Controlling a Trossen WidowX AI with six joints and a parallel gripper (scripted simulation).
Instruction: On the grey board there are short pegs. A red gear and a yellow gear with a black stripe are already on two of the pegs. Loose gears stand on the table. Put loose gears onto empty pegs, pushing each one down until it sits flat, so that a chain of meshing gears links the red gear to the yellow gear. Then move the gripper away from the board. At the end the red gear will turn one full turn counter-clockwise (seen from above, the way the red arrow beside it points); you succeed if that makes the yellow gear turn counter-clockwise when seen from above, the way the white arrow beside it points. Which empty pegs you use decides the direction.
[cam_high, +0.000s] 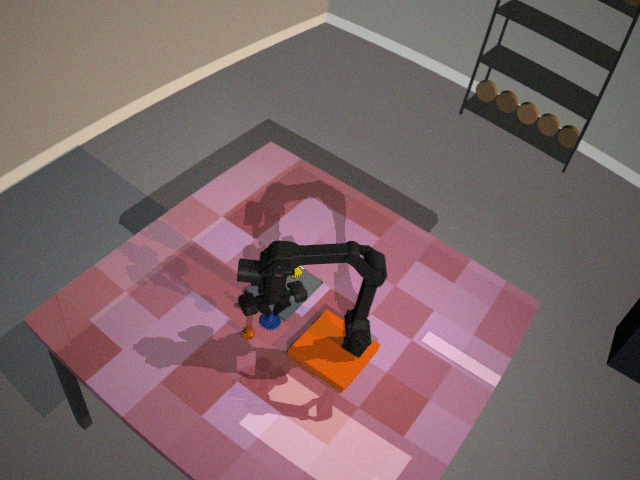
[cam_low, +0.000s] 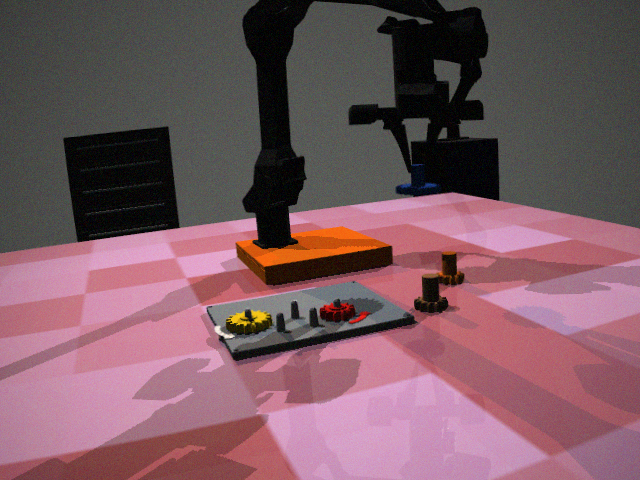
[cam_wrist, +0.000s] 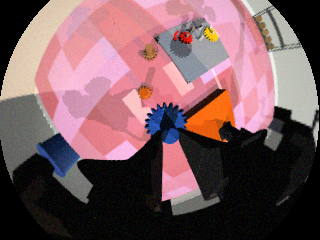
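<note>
Now: gripper tip 12 cm short of the red gear, 19 cm to the left of it and 13 cm above it. The rest, counted from my gripper tip: yellow gear 10 cm ahead, 29 cm to the right, 13 cm below; then blue gear 1 cm below.
</note>
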